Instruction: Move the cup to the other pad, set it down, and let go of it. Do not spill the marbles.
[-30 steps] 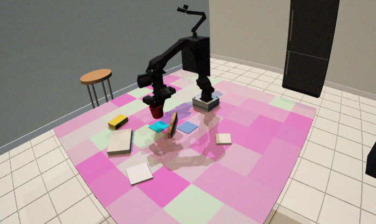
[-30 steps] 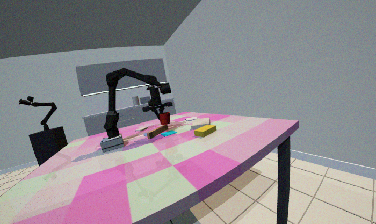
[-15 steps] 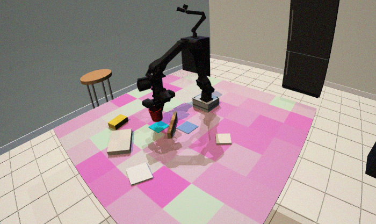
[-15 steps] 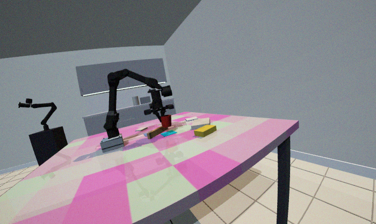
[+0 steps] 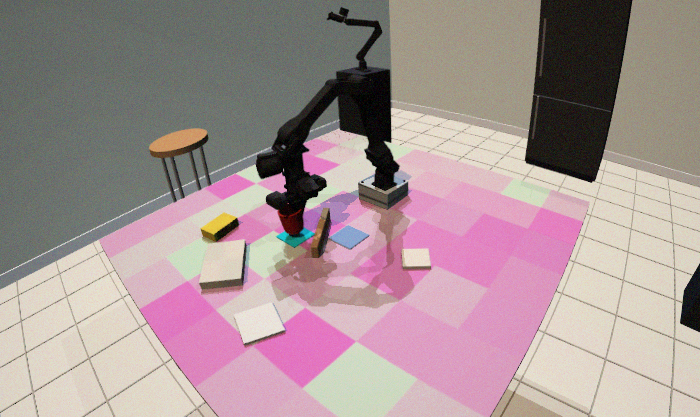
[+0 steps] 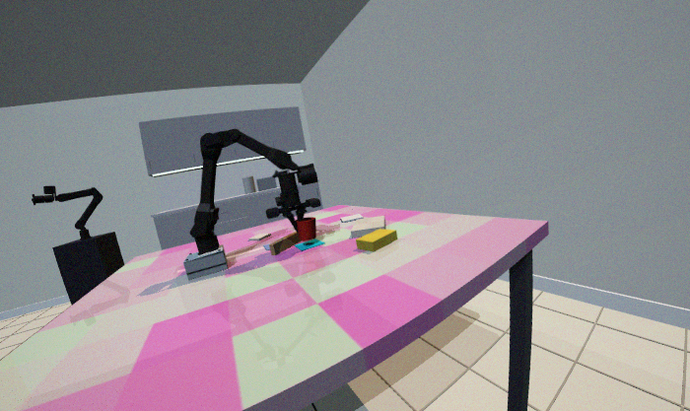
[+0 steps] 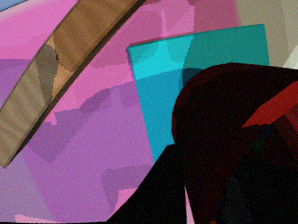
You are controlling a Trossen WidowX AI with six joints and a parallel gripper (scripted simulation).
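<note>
My gripper tip is 3 cm short of the teal pad and 7 cm above it. From my gripper tip the other things lie so: red cup 3 cm ahead; then blue pad 8 cm behind, 13 cm to the left, 7 cm below; then wooden block 2 cm behind, 6 cm to the left, 5 cm below.
</note>
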